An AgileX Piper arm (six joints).
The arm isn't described. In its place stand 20 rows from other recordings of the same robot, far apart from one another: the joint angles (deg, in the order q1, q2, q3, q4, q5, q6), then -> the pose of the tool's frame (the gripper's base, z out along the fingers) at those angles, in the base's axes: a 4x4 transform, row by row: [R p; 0 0 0 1], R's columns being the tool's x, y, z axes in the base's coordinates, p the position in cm.
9.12 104.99 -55.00 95.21 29.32 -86.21 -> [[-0.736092 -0.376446 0.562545 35.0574], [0.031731 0.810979 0.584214 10.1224], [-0.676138 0.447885 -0.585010 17.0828], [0 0 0 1]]
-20.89 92.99 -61.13 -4.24 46.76 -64.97 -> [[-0.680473 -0.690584 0.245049 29.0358], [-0.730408 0.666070 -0.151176 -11.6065], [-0.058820 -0.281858 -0.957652 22.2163], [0 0 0 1]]
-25.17 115.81 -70.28 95.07 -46.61 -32.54 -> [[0.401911 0.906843 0.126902 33.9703], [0.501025 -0.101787 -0.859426 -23.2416], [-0.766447 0.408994 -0.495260 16.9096], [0 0 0 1]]
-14.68 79.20 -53.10 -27.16 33.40 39.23 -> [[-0.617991 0.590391 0.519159 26.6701], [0.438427 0.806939 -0.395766 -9.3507], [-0.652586 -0.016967 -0.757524 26.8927], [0 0 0 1]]
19.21 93.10 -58.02 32.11 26.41 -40.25 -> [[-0.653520 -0.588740 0.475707 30.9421], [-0.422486 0.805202 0.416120 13.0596], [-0.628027 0.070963 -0.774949 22.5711], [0 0 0 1]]
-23.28 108.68 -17.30 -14.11 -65.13 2.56 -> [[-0.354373 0.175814 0.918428 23.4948], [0.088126 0.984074 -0.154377 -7.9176], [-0.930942 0.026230 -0.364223 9.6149], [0 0 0 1]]
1.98 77.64 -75.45 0.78 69.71 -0.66 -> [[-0.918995 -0.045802 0.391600 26.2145], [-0.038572 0.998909 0.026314 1.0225], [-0.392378 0.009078 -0.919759 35.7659], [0 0 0 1]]
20.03 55.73 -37.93 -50.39 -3.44 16.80 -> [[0.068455 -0.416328 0.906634 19.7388], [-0.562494 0.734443 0.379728 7.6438], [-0.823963 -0.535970 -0.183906 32.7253], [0 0 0 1]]
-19.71 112.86 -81.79 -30.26 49.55 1.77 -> [[-0.982590 0.113200 0.147316 37.1316], [0.033231 0.887238 -0.460114 -17.0091], [-0.182789 -0.447208 -0.875553 19.8080], [0 0 0 1]]
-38.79 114.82 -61.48 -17.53 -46.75 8.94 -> [[-0.065254 0.437419 0.896887 34.4043], [-0.019001 0.898095 -0.439391 -25.0905], [-0.997688 -0.045714 -0.050293 18.5796], [0 0 0 1]]
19.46 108.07 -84.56 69.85 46.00 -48.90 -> [[-0.738026 -0.593035 0.321912 37.7272], [-0.081408 0.551837 0.829969 19.8479], [-0.669843 0.586333 -0.455548 27.9266], [0 0 0 1]]
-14.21 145.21 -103.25 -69.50 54.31 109.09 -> [[-0.146159 0.984261 0.099338 46.2263], [0.562765 0.165311 -0.809918 -18.8470], [-0.813592 -0.062473 -0.578070 6.6600], [0 0 0 1]]
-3.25 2.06 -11.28 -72.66 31.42 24.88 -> [[-0.337449 0.433112 0.835788 3.2967], [-0.595420 0.589486 -0.545877 -4.7228], [-0.729111 -0.681851 0.058962 25.9999], [0 0 0 1]]
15.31 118.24 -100.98 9.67 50.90 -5.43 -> [[-0.861415 -0.308778 0.403263 43.9227], [-0.223194 0.943340 0.245547 13.2540], [-0.456234 0.121512 -0.881524 24.1519], [0 0 0 1]]
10.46 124.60 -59.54 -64.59 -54.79 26.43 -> [[-0.122365 -0.885756 0.447731 37.1486], [-0.302616 0.462938 0.833134 13.6876], [-0.945225 -0.033544 -0.324691 9.7656], [0 0 0 1]]
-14.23 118.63 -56.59 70.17 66.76 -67.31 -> [[-0.976531 -0.135982 0.167022 32.9319], [0.072477 0.522782 0.849380 -0.2366], [-0.202816 0.841551 -0.500657 10.8369], [0 0 0 1]]
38.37 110.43 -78.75 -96.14 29.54 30.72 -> [[0.047948 -0.358456 0.932314 37.3893], [-0.980221 0.162539 0.112905 23.9128], [-0.192009 -0.919288 -0.343573 24.9934], [0 0 0 1]]
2.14 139.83 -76.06 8.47 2.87 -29.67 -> [[-0.804805 -0.356145 0.474815 43.2432], [-0.392111 0.919575 0.025123 1.6830], [-0.445575 -0.165961 -0.879727 -0.7423], [0 0 0 1]]
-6.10 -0.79 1.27 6.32 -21.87 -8.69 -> [[0.432473 0.164226 0.886565 4.6206], [-0.095682 0.986080 -0.135985 -0.8691], [-0.896556 -0.026018 0.442166 23.9617], [0 0 0 1]]
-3.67 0.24 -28.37 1.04 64.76 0.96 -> [[-0.521973 0.062855 0.850643 -0.6676], [0.058020 0.997588 -0.038110 0.1925], [-0.850987 0.029462 -0.524360 27.0525], [0 0 0 1]]
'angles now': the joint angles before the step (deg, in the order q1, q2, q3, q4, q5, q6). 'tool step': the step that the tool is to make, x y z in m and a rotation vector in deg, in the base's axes. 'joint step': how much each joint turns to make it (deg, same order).
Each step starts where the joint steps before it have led.
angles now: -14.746, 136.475, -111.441, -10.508, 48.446, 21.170
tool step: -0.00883, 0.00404, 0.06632, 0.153, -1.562, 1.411
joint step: 0.001, -6.239, -3.343, 2.324, 7.760, -3.538
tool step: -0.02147, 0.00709, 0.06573, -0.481, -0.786, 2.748
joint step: -0.001, -7.023, -2.237, 1.616, 7.963, -4.333
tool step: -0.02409, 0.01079, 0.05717, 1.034, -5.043, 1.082
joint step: 0.043, -7.189, -0.263, 2.866, 2.740, -1.304
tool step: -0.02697, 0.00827, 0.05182, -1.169, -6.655, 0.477
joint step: 0.000, -6.923, 0.167, 0.791, 0.001, -0.410
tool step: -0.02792, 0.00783, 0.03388, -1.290, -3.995, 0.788
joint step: 0.001, -6.128, 1.899, 0.330, -0.002, -0.893
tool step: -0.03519, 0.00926, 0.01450, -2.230, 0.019, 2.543
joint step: -0.001, -7.582, 6.894, 0.022, 0.002, -3.350
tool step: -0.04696, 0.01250, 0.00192, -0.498, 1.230, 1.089
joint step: 0.001, -9.979, 10.987, 0.113, -0.001, -1.388
